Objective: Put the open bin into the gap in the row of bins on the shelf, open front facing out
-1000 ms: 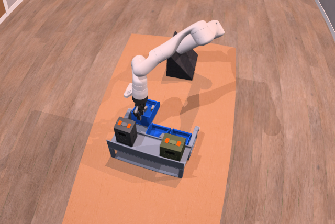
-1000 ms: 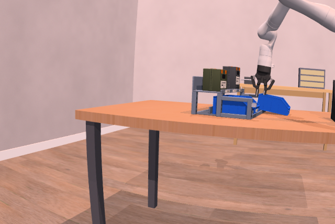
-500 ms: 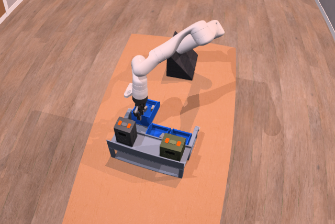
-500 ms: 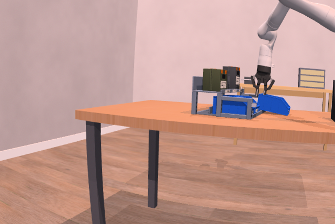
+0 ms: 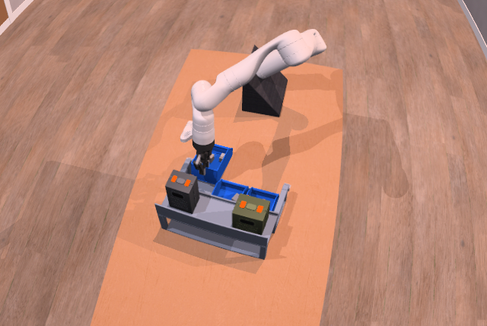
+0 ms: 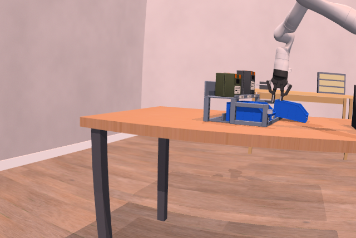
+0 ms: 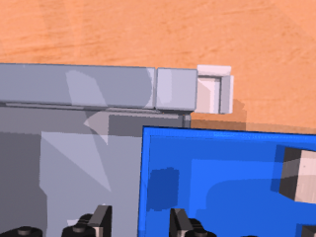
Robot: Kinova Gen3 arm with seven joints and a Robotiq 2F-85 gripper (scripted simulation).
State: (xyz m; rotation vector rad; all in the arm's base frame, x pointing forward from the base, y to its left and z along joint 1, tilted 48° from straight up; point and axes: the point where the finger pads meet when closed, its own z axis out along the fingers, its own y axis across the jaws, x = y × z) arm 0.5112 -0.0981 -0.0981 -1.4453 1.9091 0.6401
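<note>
My gripper is now 10 cm past the grey block and 7 cm above it. Also, from my hand: grey shelf 12 cm ahead, 9 cm to the left, 3 cm below; dark grey box 16 cm ahead, 4 cm to the right, 7 cm above; olive box 21 cm ahead, 19 cm to the left, 6 cm above.
</note>
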